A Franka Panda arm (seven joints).
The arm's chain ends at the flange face. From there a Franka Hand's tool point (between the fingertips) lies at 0.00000 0.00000 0.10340 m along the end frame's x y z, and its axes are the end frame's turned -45 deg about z.
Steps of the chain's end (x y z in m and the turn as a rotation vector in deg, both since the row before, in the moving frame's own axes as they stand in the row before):
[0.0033, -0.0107, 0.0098, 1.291, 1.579, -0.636]
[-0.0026, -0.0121, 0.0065, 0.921, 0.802, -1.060]
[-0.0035, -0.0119, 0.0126, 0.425, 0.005, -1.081]
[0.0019, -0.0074, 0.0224, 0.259, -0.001, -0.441]
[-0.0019, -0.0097, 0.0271, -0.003, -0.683, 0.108]
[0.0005, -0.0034, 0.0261, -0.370, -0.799, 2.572]
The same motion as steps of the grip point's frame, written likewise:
[0.0136, -0.0049, 0.0097, -0.204, 2.029, -0.636]
[0.0089, -0.0106, 0.0065, 0.084, 1.218, -1.060]
[0.0065, -0.0114, 0.0126, 0.297, 0.304, -1.081]
[0.0069, -0.0042, 0.0224, 0.184, 0.182, -0.441]
[0.0046, -0.0091, 0.0271, 0.481, -0.485, 0.108]
[0.0013, -0.0026, 0.0261, 0.303, -0.827, 2.572]

